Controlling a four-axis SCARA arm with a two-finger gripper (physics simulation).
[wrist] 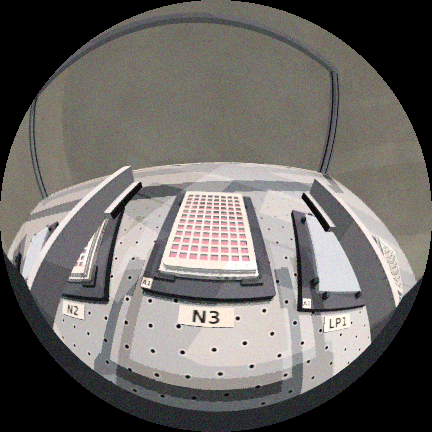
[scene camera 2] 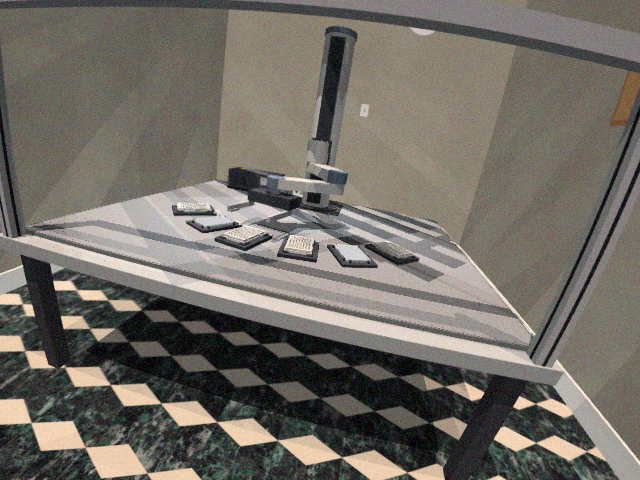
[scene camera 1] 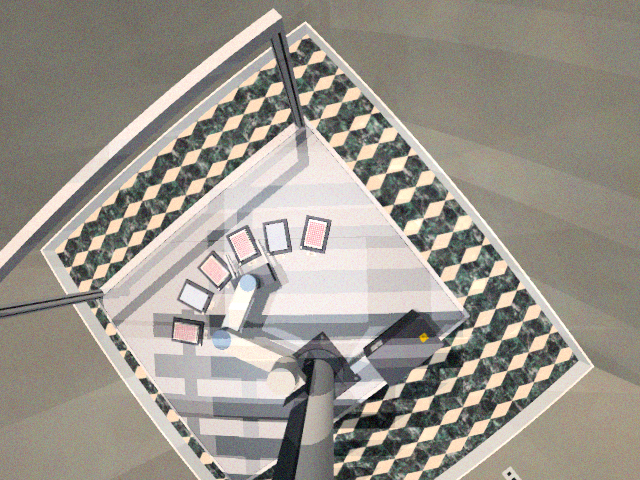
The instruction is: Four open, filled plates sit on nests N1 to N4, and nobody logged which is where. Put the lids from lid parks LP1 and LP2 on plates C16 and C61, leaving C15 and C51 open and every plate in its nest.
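Places are measured from the arm's base along level axes (x left, y back, z up), in millimetres.
Pixels of known places: gripper, between the fingertips: (wrist: 223,175) (scene camera 2: 247,213) (scene camera 1: 241,247); arm's base, origin of its link: (scene camera 2: 314,207) (scene camera 1: 318,372).
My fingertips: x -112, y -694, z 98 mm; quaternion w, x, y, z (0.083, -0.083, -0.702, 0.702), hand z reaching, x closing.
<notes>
Ahead of a thing's pixels: the offset from my fingertips to its top centre. "spot": to the spot under its first point. Level surfaces: height alone.
My gripper (scene camera 1: 249,259) (wrist: 223,175) is open and empty, facing nest N3 in the wrist view, one finger to each side of its plate. The open plate on N3 {dx +5, dy -20, dz -58 mm} (scene camera 1: 242,244) (scene camera 2: 243,235) (wrist: 209,230) has pink wells; no code is readable on its front. The plate on N2 {dx +193, dy -10, dz -58 mm} (scene camera 1: 214,269) (scene camera 2: 300,244) (wrist: 88,255) is partly hidden by the left finger in the wrist view. Open plates also sit on N4 {dx -302, dy +160, dz -58 mm} (scene camera 1: 315,233) (scene camera 2: 193,207) and N1 {dx +508, dy +135, dz -58 mm} (scene camera 1: 187,331) (scene camera 2: 397,250). Pale lids lie on LP1 {dx -149, dy +54, dz -67 mm} (scene camera 1: 277,236) (scene camera 2: 213,222) (wrist: 334,265) and LP2 {dx +363, dy +23, dz -67 mm} (scene camera 1: 195,295) (scene camera 2: 352,254).
The nests and lid parks stand in an arc around the arm's column (scene camera 1: 316,413) (scene camera 2: 336,87) on the table {dz -85 mm} (scene camera 1: 330,289) (scene camera 2: 155,248). A black box {spot: dx -310, dy +785, dz +30 mm} (scene camera 1: 405,343) (scene camera 2: 250,178) stands beside the column. Frame posts (scene camera 1: 289,77) (scene camera 2: 584,232) rise at the table's corners.
</notes>
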